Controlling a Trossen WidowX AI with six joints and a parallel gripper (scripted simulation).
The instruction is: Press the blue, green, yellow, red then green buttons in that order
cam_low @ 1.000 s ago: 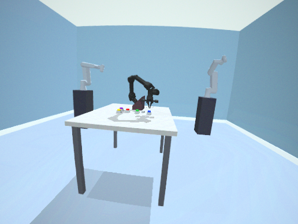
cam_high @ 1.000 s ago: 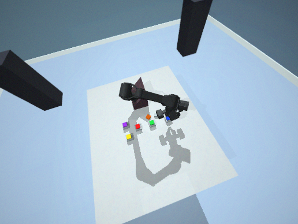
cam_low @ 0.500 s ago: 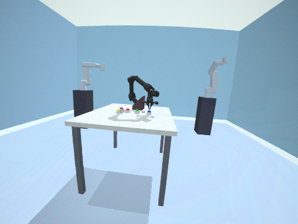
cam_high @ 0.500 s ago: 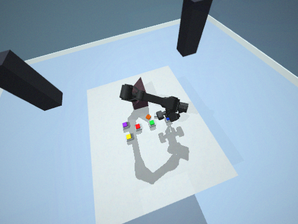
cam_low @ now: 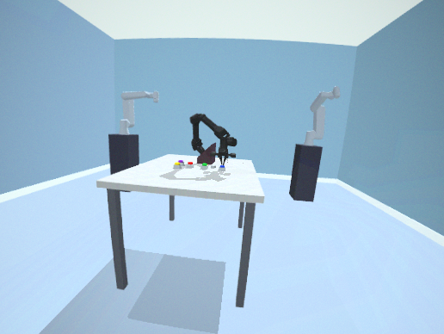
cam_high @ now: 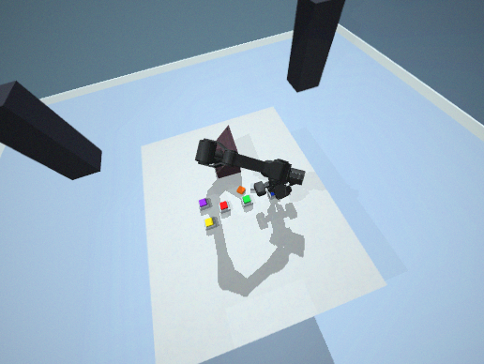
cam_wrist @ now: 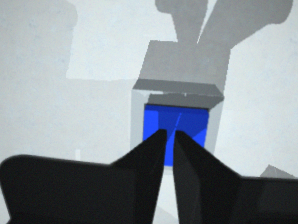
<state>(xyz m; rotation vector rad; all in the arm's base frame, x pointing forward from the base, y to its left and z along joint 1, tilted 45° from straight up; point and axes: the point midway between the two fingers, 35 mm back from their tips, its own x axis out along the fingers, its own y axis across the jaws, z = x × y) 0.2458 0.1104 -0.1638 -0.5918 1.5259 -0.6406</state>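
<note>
My gripper tip is now 10 mm above the blue button. From my gripper tip the other things lie so: small grey block 80 mm to the right, 70 mm behind, 20 mm below; then orange block 150 mm to the right, 80 mm behind, 20 mm below; then green button 140 mm to the right, 10 mm behind.
</note>
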